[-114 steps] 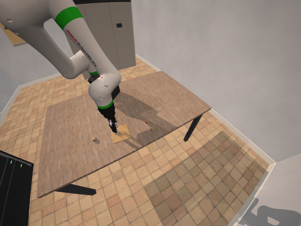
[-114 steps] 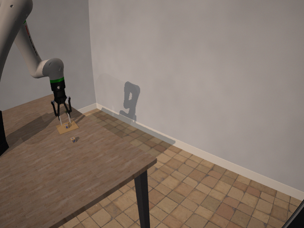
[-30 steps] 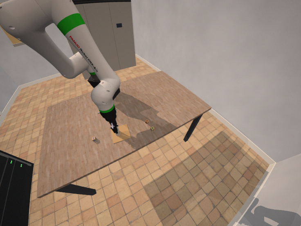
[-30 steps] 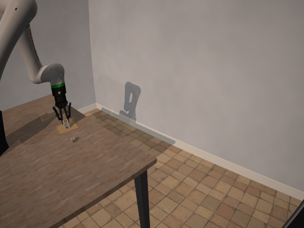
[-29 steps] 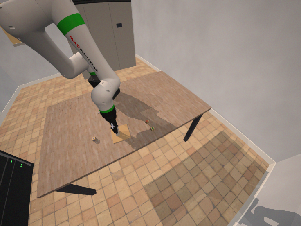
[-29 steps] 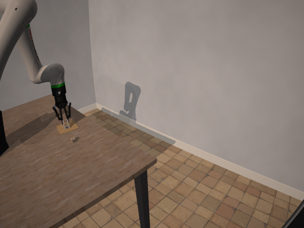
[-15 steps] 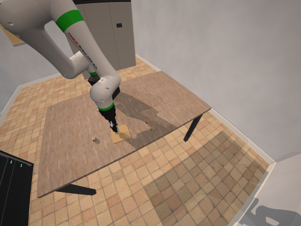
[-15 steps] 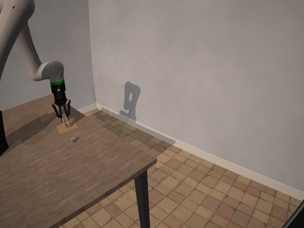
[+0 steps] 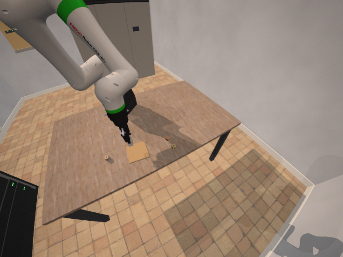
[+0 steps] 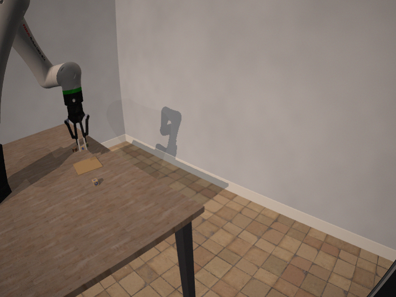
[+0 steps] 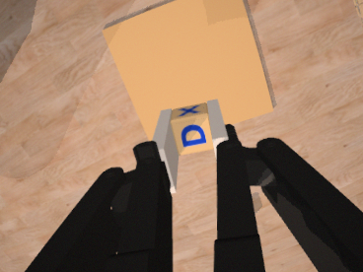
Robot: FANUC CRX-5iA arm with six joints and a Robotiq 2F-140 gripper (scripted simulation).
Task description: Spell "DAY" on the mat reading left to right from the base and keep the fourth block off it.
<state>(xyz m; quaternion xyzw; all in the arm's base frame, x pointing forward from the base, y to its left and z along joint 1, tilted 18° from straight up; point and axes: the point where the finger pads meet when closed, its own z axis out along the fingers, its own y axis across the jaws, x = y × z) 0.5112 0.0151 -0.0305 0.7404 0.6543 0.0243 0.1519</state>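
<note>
Right now my hand is 130 mm above the tan mat, 20 mm to the right of it and 10 mm short of it. The rest, counted from my hand: Y block 190 mm to the right, 120 mm below, 10 mm behind; then O block 260 mm to the left, 120 mm below, 10 mm behind.
</note>
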